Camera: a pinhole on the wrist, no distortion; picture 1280 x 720 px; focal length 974.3 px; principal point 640.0 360.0 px. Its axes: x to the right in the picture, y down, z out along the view. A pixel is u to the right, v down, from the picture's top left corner.
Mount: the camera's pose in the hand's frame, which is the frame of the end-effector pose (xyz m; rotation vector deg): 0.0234 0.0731 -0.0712 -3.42 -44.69 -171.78
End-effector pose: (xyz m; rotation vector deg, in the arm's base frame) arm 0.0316 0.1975 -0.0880 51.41 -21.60 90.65
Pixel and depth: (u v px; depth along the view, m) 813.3 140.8 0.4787
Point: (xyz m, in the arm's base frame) -0.2450 -0.1360 0.1620
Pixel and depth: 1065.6 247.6 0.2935
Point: -0.1397 -0.0458 0.0123
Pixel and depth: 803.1 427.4 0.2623
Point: -0.0857 0.0310 0.0565
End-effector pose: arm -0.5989 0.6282 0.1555 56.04 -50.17 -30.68
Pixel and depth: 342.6 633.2 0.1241
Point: -0.6042 0.6040 0.2875
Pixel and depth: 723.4 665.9 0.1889
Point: -0.6915 0.6111 0.2945
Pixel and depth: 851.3 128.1 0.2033
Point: -0.6767 0.7015 0.3592
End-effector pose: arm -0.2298 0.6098 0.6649 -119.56 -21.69 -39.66
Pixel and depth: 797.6 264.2 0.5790
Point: 0.0630 0.7197 0.1790
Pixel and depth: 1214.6 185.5 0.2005
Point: -0.1724 0.5721 0.4381
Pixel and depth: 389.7 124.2 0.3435
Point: 0.0828 0.5835 0.4441
